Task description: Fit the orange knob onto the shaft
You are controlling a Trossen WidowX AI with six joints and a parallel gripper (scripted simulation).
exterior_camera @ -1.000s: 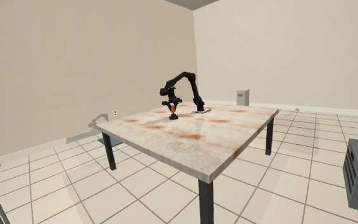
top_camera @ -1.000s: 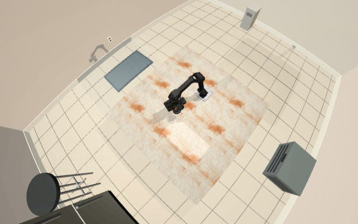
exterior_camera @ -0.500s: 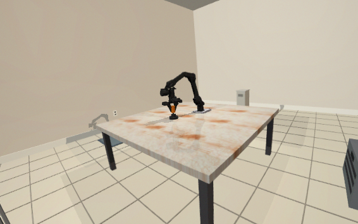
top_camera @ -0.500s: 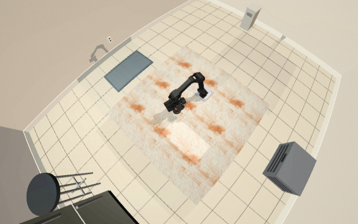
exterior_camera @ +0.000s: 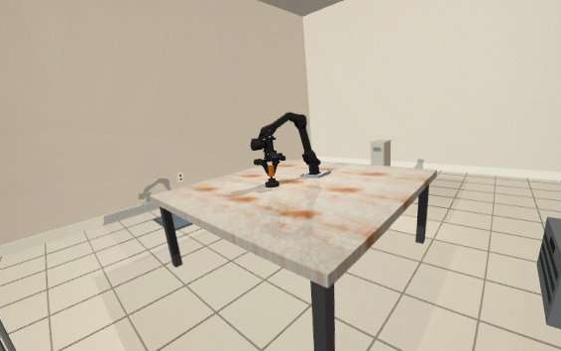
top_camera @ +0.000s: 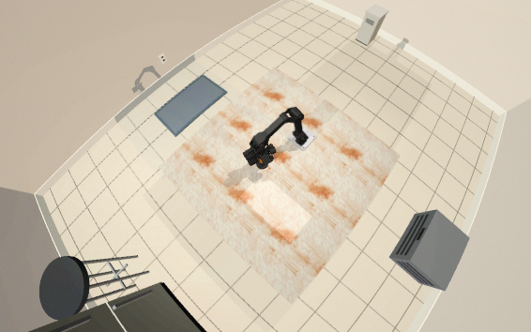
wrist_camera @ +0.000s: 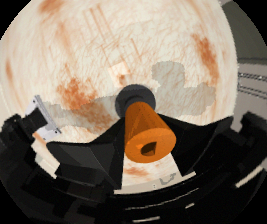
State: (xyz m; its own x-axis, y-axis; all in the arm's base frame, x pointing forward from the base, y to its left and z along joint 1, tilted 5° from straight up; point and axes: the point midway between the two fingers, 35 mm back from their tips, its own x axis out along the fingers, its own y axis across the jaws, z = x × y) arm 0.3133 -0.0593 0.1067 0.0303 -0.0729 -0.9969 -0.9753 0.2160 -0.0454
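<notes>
Now: gripper tip 20 mm below the orange knob. The rest, counted from my gripper tip: dark round pedestal (40 mm below).
</notes>
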